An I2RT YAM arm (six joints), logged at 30 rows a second.
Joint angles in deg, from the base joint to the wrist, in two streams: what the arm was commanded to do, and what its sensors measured. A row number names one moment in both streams.
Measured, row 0:
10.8, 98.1, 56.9, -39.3, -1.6, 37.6
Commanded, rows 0 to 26:
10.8, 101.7, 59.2, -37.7, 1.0, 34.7
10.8, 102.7, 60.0, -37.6, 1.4, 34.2
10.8, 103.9, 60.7, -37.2, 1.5, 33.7
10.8, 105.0, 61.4, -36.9, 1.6, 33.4
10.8, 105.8, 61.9, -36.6, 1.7, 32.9
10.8, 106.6, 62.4, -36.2, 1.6, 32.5
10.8, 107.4, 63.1, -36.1, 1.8, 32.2
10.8, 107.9, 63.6, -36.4, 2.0, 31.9
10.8, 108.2, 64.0, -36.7, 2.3, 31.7
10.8, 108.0, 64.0, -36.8, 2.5, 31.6
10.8, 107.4, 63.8, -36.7, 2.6, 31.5
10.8, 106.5, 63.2, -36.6, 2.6, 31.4
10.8, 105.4, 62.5, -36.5, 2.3, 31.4
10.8, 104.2, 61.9, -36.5, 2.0, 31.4
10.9, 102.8, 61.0, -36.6, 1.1, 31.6
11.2, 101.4, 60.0, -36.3, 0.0, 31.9
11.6, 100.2, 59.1, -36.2, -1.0, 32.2
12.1, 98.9, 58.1, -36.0, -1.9, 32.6
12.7, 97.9, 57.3, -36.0, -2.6, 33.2
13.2, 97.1, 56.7, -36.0, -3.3, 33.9
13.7, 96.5, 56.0, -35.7, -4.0, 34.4
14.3, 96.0, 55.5, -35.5, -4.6, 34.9
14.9, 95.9, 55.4, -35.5, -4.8, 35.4
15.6, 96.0, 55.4, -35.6, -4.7, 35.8
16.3, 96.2, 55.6, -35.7, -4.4, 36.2
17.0, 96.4, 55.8, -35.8, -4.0, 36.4
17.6, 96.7, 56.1, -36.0, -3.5, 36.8
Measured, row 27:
16.6, 96.5, 55.6, -35.5, -3.7, 34.8
